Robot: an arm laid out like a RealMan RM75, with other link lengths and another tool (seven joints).
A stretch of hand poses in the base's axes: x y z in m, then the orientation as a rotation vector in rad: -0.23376, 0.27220, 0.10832, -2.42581, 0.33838, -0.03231; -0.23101, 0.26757, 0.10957, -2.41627, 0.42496, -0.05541; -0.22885, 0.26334, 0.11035, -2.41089, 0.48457, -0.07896; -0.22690, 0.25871, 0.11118, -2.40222, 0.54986, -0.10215; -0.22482, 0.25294, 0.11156, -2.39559, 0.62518, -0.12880; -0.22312, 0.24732, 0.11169, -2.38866, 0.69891, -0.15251; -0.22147, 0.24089, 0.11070, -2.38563, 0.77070, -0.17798; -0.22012, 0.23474, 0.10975, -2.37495, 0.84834, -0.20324
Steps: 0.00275, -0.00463, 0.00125, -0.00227, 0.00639, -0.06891; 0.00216, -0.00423, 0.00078, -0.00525, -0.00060, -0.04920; 0.00195, -0.00463, 0.00083, -0.00401, 0.00099, -0.05345; 0.00208, -0.00577, 0.00038, -0.00961, 0.00227, -0.06101; 0.00170, -0.00562, 0.00013, -0.01024, 0.00421, -0.05891; 0.00165, -0.00643, -0.00099, -0.01569, 0.00389, -0.05702; 0.00135, -0.00615, -0.00095, -0.01132, 0.00429, -0.06199
